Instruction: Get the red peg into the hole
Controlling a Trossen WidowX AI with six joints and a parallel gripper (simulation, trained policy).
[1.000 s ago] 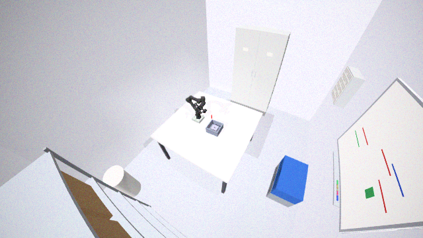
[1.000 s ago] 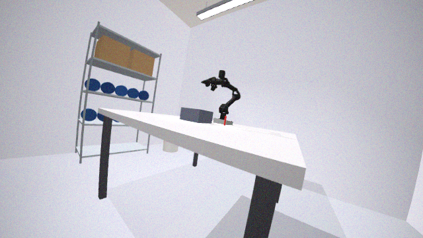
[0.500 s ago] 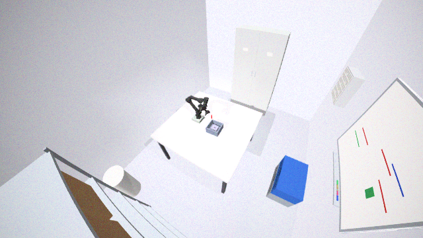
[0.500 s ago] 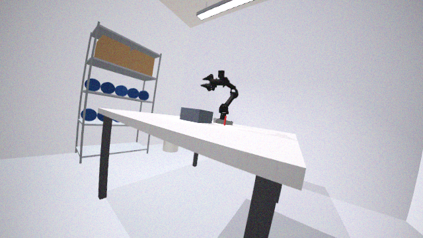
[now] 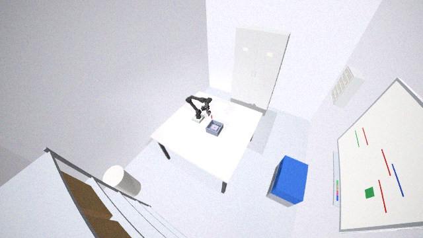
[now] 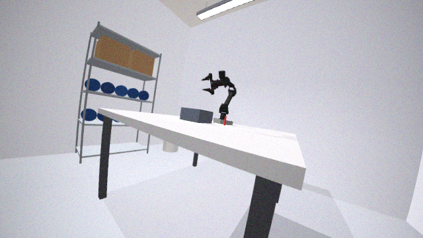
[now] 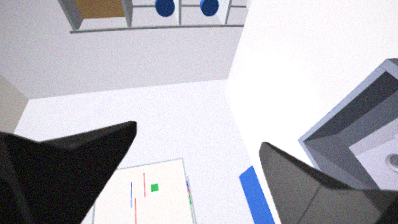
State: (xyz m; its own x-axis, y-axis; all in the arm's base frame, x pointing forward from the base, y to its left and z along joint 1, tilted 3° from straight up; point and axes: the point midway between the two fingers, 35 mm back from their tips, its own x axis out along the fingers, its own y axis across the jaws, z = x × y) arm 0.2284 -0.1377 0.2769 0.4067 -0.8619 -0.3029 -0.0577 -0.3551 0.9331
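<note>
Now: the red peg 280 mm below my gripper tip, 250 mm to the left of it and 50 mm behind it. Also, from my gripper tip: grey box: 300 mm below, 80 mm ahead, 40 mm to the left; pale plate: 280 mm below, 80 mm ahead, 40 mm to the left.
</note>
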